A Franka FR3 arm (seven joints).
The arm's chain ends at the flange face. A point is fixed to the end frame.
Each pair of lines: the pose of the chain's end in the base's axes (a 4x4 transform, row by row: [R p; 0 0 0 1], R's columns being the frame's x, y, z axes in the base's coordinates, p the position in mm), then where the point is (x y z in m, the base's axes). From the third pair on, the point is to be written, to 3 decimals.
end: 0.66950 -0.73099 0.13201 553.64; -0.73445 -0.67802 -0.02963 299.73; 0.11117 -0.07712 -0.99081 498.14; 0 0 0 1
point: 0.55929 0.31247 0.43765
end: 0.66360 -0.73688 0.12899 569.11; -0.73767 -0.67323 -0.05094 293.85; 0.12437 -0.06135 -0.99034 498.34; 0 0 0 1
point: 0.57469 0.30530 0.43759
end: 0.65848 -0.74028 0.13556 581.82; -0.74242 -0.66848 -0.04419 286.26; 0.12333 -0.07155 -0.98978 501.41; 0 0 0 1
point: 0.588 0.298 0.441
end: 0.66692 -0.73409 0.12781 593.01; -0.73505 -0.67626 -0.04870 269.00; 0.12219 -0.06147 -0.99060 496.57; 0 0 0 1
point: 0.598 0.281 0.436
